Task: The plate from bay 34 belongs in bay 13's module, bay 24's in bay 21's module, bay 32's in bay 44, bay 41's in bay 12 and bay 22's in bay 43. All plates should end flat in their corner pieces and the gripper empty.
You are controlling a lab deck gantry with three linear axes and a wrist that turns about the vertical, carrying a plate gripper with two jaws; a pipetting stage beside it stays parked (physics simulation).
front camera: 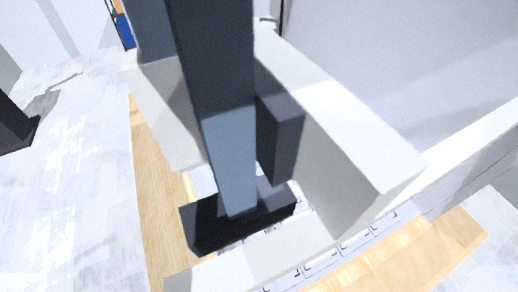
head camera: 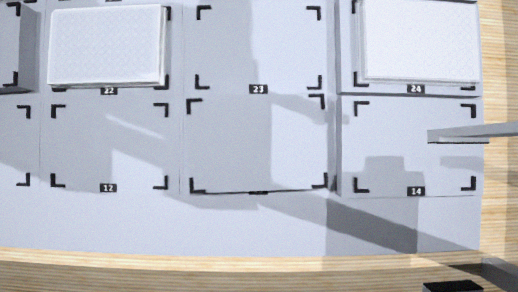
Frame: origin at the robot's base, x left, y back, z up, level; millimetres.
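Seen in the pictures: gripper, fingertip midpoint: (front camera: 245, 242) (head camera: 450, 213).
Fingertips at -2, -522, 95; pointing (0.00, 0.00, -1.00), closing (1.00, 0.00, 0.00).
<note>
Offsets run from my fingertips to a thing's middle, as dx, dy, dz. "pt": to the spot under its first point.
In the head view a white plate {+152, +294, -88} (head camera: 106, 45) lies on bay 22 and another white plate {+152, -34, -73} (head camera: 420, 40) lies on the raised module of bay 24. Bay 12 {pt +46, +325, -95} (head camera: 82, 145) is empty between its corner pieces. The raised module between bays 12 and 14 {pt +46, +157, -76} (head camera: 230, 145) has empty corner pieces; its label is mostly hidden. Part of a raised empty module {pt +151, +402, -76} (head camera: 7, 47) shows left of bay 22. My gripper (head camera: 455, 212) is open and empty; one jaw is over bay 14, the other beyond the deck's front edge. The jaws are hidden in the front view. Bays 32, 34, 41, 43 and 44 do not show in the head view.
Bay 23 {pt +148, +166, -95} (head camera: 225, 50) and bay 14 {pt +62, +6, -80} (head camera: 380, 130) hold no plates. In the front view a dark column (front camera: 232, 160) ends in a black block (front camera: 237, 225) above the deck. Pale gantry beams (front camera: 345, 130) stand around it. Wooden table edging (head camera: 150, 265) runs along the deck's front.
</note>
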